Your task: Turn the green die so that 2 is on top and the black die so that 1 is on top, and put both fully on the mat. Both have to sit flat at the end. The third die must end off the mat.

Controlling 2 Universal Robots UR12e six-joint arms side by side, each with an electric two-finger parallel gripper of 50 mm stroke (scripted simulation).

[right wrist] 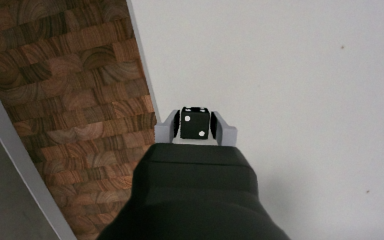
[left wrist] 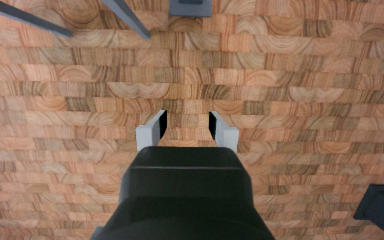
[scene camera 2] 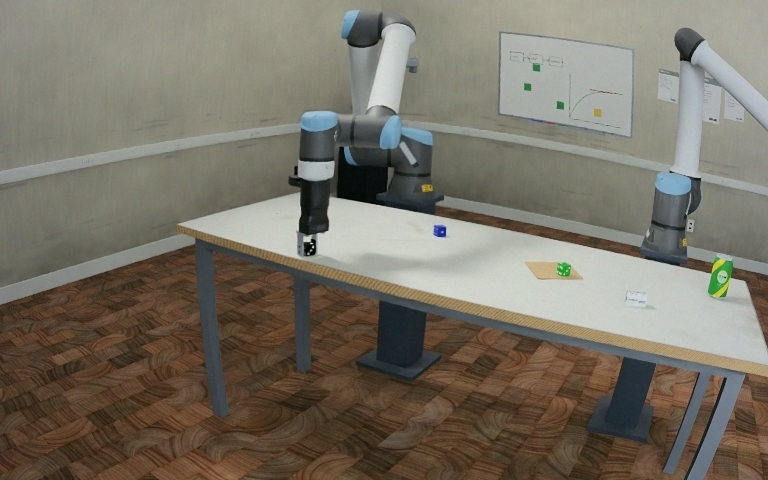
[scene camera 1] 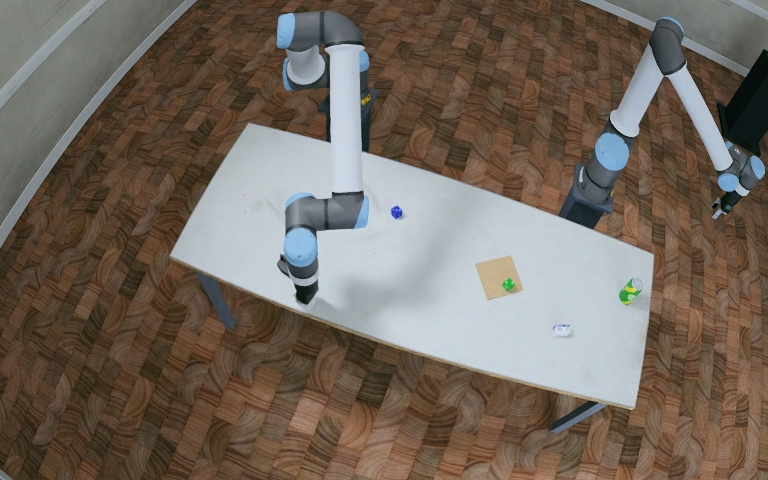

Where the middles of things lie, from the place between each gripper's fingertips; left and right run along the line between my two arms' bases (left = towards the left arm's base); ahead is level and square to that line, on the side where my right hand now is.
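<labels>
My right hand (scene camera 2: 307, 253) is 580 mm to the right of the tan mat (scene camera 1: 492, 273), 320 mm past it and 20 mm above it. The black die (right wrist: 194, 124) is right at my right hand.
The tan mat, as counted from my left hand, is 92 cm to the right of it, 59 cm ahead of it and 18 cm below it.
</labels>
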